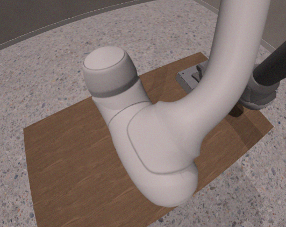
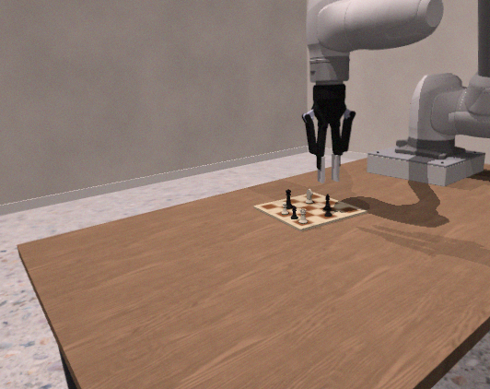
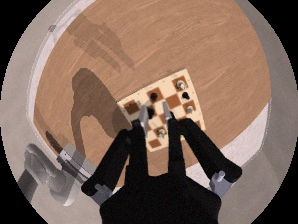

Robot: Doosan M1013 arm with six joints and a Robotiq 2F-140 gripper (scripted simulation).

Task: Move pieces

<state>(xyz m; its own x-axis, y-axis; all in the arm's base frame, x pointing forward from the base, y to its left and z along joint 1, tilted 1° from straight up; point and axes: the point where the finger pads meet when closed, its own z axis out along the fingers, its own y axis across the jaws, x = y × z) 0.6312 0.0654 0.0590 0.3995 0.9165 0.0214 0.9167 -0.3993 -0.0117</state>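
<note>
Right now my hand is 10 mm past the chessboard, 70 mm to the left of it and 130 mm above it. Round my hand: tall black piece (30 mm ahead, 120 mm to the right, 100 mm below).
</note>
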